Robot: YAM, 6 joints.
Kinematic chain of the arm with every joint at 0, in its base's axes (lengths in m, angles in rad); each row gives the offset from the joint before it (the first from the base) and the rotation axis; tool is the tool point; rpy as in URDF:
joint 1: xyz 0 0 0.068 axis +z
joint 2: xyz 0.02 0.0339 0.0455 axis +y
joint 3: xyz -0.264 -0.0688 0 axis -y
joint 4: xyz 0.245 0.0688 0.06 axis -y
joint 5: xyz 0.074 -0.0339 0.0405 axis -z
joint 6: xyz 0.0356 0 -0.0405 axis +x
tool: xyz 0 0 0 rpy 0 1.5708 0
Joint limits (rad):
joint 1: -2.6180..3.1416
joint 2: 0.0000..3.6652
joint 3: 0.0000..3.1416
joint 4: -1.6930..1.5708
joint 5: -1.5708..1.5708
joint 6: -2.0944..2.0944
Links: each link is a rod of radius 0.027 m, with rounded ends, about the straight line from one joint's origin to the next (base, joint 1, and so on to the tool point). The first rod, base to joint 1, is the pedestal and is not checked.
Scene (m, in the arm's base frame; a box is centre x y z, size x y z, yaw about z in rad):
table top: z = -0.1
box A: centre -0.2 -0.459 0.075 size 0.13 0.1 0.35 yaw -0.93
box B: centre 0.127 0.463 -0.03 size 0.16 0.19 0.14 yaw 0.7
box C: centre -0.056 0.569 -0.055 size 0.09 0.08 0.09 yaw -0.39
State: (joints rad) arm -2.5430 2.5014 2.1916 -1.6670 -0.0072 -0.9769
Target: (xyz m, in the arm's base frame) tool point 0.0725 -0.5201 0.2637
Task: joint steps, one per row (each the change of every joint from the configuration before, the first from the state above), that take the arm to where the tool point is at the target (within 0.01 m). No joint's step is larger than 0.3 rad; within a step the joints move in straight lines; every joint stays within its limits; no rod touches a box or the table.
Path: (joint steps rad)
1: 0.1207 -0.1064 0.0580 0.2016 -0.2645 0.0316
2: 0.1208 -0.1065 0.0580 0.2015 -0.2645 0.0316
3: 0.1207 -0.1064 0.0579 0.2016 -0.2645 0.0316
4: 0.2477 0.1085 0.0860 -0.0292 0.2405 -0.0316
5: 0.2477 0.1085 0.0860 -0.0291 0.2404 -0.0316
6: 0.2477 0.1086 0.0860 -0.0292 0.2404 -0.0316

